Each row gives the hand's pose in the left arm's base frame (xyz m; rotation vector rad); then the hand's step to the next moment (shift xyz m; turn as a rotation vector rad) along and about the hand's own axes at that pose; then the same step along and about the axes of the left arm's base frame.
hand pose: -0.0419 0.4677 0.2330 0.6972 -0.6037 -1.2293
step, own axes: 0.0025 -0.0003 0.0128 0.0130 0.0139 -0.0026
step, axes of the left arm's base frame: -0.0091 -0.0044 0.0082 0.0137 -0.0097 0.0094
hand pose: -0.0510 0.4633 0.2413 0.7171 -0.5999 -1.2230
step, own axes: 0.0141 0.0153 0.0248 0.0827 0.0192 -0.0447
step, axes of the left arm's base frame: -0.0057 -0.0151 0.0281 0.0653 -0.0694 -0.0115
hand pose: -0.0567 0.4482 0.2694 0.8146 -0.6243 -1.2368
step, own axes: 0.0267 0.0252 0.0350 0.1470 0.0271 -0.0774
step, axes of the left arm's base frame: -0.0074 -0.0298 0.0404 0.1104 -0.1246 -0.0249
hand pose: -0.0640 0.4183 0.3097 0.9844 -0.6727 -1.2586
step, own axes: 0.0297 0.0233 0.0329 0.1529 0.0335 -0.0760
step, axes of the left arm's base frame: -0.0113 -0.0362 0.0326 0.1134 -0.1306 -0.0192
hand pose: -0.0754 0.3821 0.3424 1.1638 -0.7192 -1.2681
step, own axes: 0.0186 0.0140 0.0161 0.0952 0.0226 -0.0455
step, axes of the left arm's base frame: -0.0060 -0.0234 0.0147 0.0695 -0.0819 -0.0098
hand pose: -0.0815 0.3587 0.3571 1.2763 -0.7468 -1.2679
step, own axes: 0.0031 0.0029 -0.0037 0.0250 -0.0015 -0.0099
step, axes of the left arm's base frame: 0.0049 -0.0024 0.0013 0.0144 -0.0208 -0.0092
